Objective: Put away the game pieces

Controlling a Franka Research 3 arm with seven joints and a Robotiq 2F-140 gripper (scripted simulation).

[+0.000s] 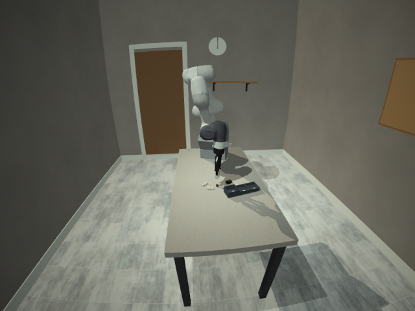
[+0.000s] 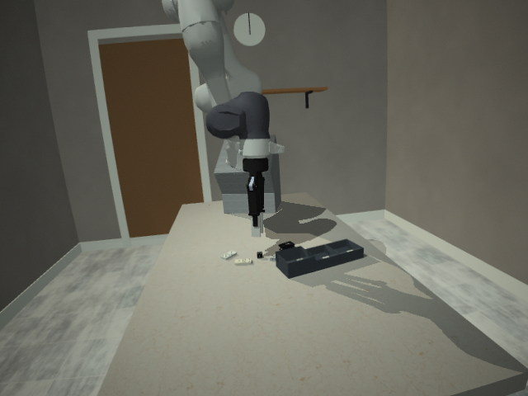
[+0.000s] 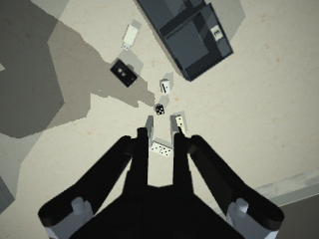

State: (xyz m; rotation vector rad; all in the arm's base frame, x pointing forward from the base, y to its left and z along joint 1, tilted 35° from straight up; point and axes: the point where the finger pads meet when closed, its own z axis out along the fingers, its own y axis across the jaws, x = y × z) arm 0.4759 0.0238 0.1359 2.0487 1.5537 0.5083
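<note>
My gripper is now 10 cm above the black die. The rest, counted from my hand: dark three-part bin: 17 cm to the left, 9 cm below, 8 cm ahead; black box: 10 cm below, 8 cm to the left, 4 cm behind; white usb stick: 15 cm to the left, 11 cm below, 1 cm behind.
</note>
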